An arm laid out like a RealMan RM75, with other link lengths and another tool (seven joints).
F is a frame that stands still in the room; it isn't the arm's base.
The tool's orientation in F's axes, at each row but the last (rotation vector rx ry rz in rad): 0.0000, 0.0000, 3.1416; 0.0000, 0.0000, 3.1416; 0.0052, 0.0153, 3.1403; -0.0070, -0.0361, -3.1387; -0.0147, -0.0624, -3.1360; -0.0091, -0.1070, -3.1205; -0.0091, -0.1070, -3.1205; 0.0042, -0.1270, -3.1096; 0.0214, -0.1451, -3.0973
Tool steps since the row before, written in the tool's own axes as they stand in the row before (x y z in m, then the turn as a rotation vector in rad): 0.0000, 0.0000, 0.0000, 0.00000, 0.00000, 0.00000; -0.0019, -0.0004, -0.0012, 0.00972, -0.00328, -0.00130; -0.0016, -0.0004, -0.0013, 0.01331, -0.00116, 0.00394; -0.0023, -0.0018, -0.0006, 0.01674, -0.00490, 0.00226; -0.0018, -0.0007, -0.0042, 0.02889, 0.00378, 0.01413; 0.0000, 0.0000, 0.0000, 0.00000, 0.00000, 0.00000; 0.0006, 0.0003, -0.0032, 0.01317, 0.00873, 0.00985; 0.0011, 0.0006, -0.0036, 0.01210, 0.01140, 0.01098; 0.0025, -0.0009, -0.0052, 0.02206, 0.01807, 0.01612
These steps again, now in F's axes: 0.0000, 0.0000, 0.0000, 0.00000, 0.00000, 0.00000; 0.0019, 0.0004, -0.0012, -0.00972, 0.00328, -0.00130; 0.0016, 0.0004, -0.0013, -0.01330, 0.00122, 0.00397; 0.0023, 0.0018, -0.0007, -0.01674, 0.00491, 0.00222; 0.0018, 0.0005, -0.0042, -0.02874, -0.00335, 0.01454; 0.0000, 0.0000, 0.0000, 0.00000, 0.00000, 0.00000; -0.0006, -0.0005, -0.0032, -0.01295, -0.00828, 0.01051; -0.0011, -0.0009, -0.0035, -0.01180, -0.01082, 0.01186; -0.0025, 0.0003, -0.0053, -0.02157, -0.01739, 0.01748
